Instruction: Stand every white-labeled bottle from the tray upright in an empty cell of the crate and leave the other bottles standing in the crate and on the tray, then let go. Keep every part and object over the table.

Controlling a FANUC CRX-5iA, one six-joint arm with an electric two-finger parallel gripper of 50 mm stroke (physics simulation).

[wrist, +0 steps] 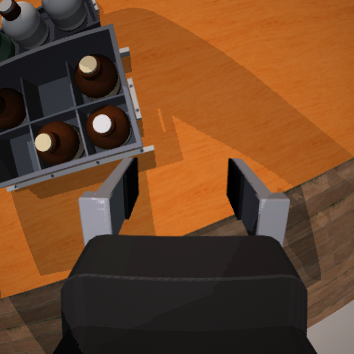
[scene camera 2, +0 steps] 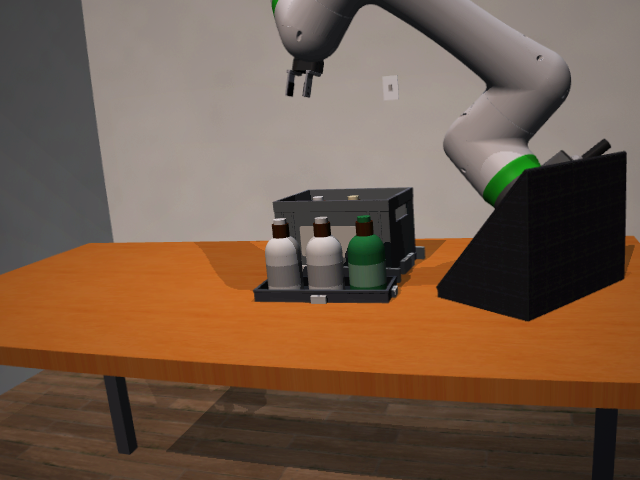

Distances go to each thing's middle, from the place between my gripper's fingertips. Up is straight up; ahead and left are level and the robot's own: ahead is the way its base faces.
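The green bottle (scene camera 2: 366, 254) is well below my hand, and it is also a good way behind my hand and well to the left of it.
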